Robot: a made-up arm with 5 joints. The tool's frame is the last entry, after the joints.
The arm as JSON. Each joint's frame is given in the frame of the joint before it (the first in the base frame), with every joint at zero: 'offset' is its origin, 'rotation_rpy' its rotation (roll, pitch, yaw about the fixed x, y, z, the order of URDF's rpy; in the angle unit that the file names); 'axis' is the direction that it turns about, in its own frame. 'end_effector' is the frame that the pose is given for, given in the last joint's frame.
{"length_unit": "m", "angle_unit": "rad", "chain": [
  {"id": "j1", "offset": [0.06, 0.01, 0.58], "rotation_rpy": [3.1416, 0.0, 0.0], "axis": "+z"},
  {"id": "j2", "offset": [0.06, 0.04, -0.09], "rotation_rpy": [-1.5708, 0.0, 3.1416], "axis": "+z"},
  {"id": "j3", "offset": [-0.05, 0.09, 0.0], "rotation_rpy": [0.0, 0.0, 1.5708], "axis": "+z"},
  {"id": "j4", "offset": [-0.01, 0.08, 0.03], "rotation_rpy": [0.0, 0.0, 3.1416], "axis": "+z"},
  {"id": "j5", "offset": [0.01, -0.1, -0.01], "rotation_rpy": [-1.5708, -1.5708, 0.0], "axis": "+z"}
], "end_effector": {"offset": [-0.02, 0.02, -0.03], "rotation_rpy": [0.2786, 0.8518, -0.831]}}
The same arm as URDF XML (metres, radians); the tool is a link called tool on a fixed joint. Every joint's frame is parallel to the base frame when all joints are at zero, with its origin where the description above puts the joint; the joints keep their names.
<robot name="arm">
<link name="base_link"/>
<link name="link1"/>
<link name="link2"/>
<link name="link3"/>
<link name="link4"/>
<link name="link5"/>
<link name="tool"/>
<joint name="j1" type="continuous"><parent link="base_link"/><child link="link1"/><origin xyz="0.06 0.01 0.58" rpy="0 0 0"/><axis xyz="0 0 -1"/></joint>
<joint name="j2" type="continuous"><parent link="link1"/><child link="link2"/><origin xyz="0.06 -0.04 0.09" rpy="0 0 0"/><axis xyz="0 1 0"/></joint>
<joint name="j3" type="continuous"><parent link="link2"/><child link="link3"/><origin xyz="0.05 0 0.09" rpy="0 0 0"/><axis xyz="0 1 0"/></joint>
<joint name="j4" type="continuous"><parent link="link3"/><child link="link4"/><origin xyz="0.08 0.03 -0.01" rpy="0 0 0"/><axis xyz="0 1 0"/></joint>
<joint name="j5" type="continuous"><parent link="link4"/><child link="link5"/><origin xyz="0.1 -0.01 -0.01" rpy="0 0 0"/><axis xyz="-1 0 0"/></joint>
<joint name="tool_fixed" type="fixed"><parent link="link5"/><child link="tool"/><origin xyz="0.03 -0.02 -0.02" rpy="-0.6027 -0.508 0.5331"/></joint>
</robot>

